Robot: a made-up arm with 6 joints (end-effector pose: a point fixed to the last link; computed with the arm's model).
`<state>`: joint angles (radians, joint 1 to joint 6).
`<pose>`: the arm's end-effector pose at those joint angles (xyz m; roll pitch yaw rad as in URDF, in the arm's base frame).
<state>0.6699 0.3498 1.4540 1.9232 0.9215 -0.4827</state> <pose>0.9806 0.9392 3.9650 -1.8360 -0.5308 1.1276</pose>
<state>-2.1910 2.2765 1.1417 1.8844 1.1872 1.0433</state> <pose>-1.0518 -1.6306 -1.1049 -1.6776 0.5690 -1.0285</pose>
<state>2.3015 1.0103 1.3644 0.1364 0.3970 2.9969</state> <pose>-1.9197 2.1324 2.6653 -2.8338 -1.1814 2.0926</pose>
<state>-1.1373 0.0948 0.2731 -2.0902 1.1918 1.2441</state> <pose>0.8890 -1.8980 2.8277 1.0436 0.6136 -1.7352</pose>
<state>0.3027 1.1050 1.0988 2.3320 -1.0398 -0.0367</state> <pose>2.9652 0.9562 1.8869 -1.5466 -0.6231 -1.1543</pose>
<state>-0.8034 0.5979 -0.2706 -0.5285 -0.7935 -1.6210</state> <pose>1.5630 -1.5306 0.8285 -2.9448 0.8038 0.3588</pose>
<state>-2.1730 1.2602 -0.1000 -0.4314 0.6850 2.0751</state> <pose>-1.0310 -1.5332 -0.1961 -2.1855 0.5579 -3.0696</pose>
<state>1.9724 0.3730 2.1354 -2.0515 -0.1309 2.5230</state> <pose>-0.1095 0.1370 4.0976 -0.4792 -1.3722 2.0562</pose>
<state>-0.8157 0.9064 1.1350 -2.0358 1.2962 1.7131</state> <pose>1.9725 -2.0686 2.4744 0.4885 0.7562 -1.6938</pose>
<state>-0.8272 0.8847 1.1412 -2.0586 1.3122 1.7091</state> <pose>1.9271 -2.0677 2.5409 0.5378 0.7613 -1.6812</pose>
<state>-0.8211 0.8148 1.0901 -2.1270 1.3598 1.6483</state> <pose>1.8954 -2.0080 2.6301 0.6796 0.8023 -1.6218</pose>
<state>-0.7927 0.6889 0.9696 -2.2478 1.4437 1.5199</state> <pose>1.8746 -1.8742 2.7319 0.9335 0.8791 -1.5010</pose>
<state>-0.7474 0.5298 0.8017 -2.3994 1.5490 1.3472</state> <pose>1.8511 -1.6863 2.8138 1.2586 0.9716 -1.3380</pose>
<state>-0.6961 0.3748 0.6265 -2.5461 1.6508 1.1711</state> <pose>1.8205 -1.4899 2.8501 1.5760 1.0603 -1.1745</pose>
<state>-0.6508 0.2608 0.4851 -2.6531 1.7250 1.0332</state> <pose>1.7981 -1.3356 2.8397 1.8043 1.1323 -1.0558</pose>
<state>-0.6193 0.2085 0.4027 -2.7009 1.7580 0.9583</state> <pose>1.8029 -1.2508 2.8001 1.8952 1.1766 -1.0129</pose>
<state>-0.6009 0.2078 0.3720 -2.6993 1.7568 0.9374</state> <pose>1.8354 -1.2245 2.7481 1.8683 1.1941 -1.0382</pose>
